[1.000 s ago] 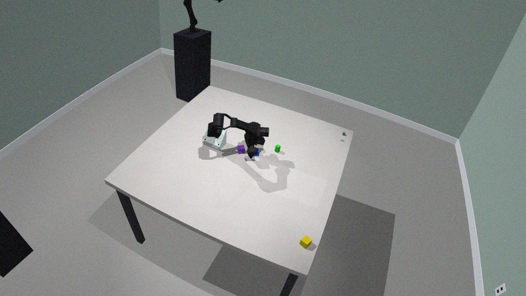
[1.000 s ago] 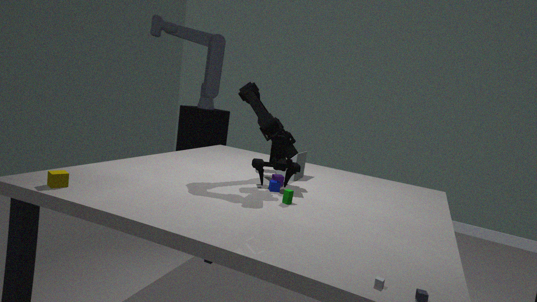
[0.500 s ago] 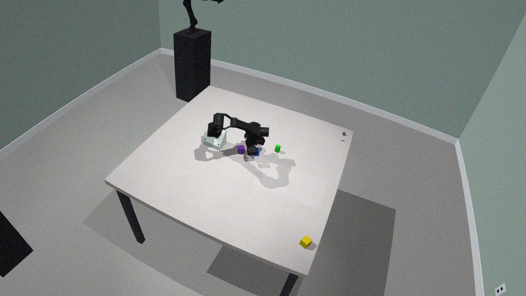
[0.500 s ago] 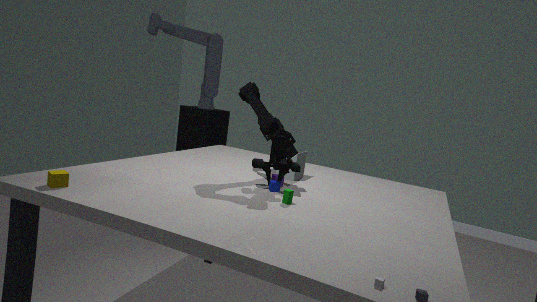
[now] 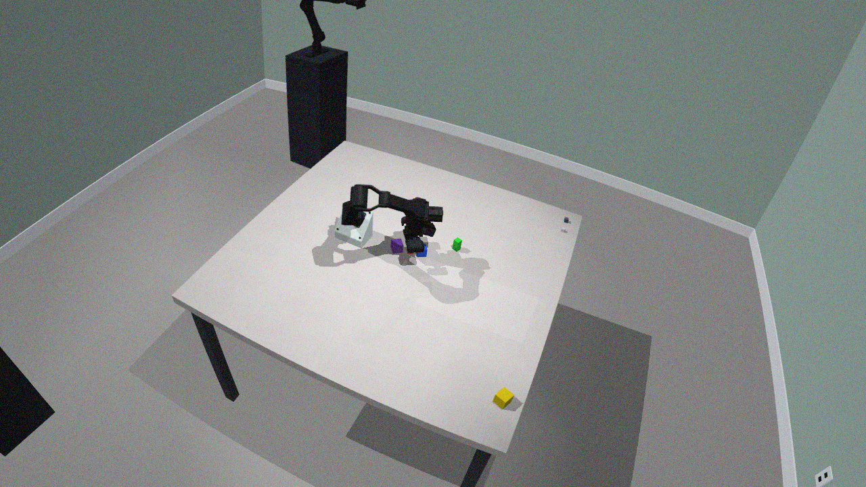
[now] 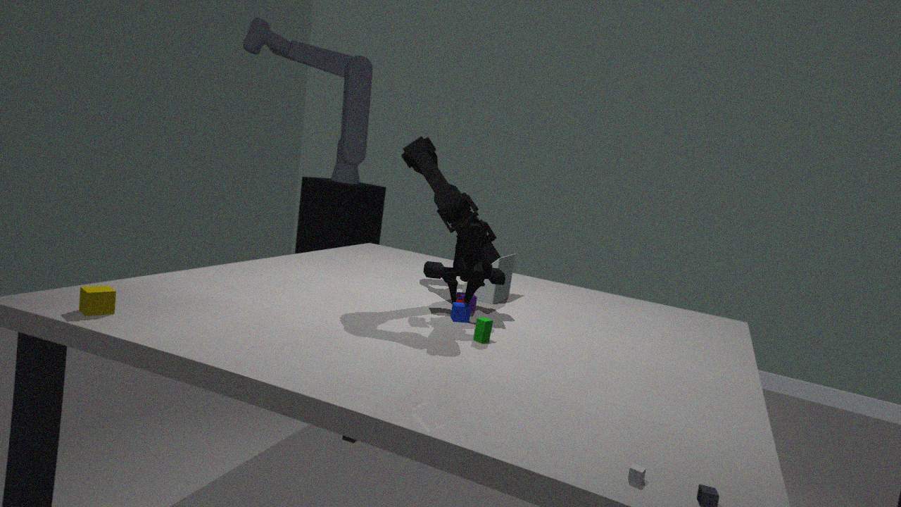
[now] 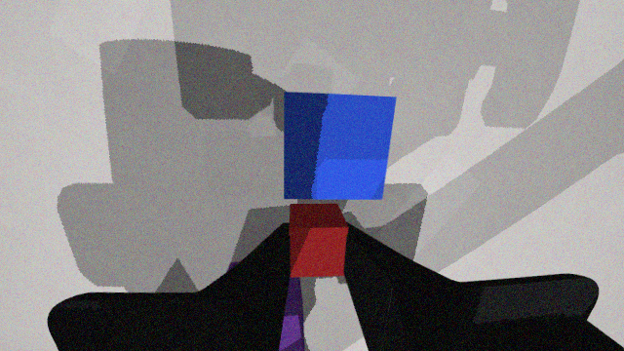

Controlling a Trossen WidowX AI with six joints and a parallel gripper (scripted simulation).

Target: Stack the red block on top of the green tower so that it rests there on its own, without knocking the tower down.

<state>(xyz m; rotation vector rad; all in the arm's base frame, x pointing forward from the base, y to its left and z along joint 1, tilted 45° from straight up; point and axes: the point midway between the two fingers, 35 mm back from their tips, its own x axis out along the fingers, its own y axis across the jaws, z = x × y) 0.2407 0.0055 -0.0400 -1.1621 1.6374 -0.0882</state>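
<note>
The blue cube lies 4 cm ahead of my gripper tip and 2 cm to the left of it. Round my gripper tip: red block (1 cm above).
</note>
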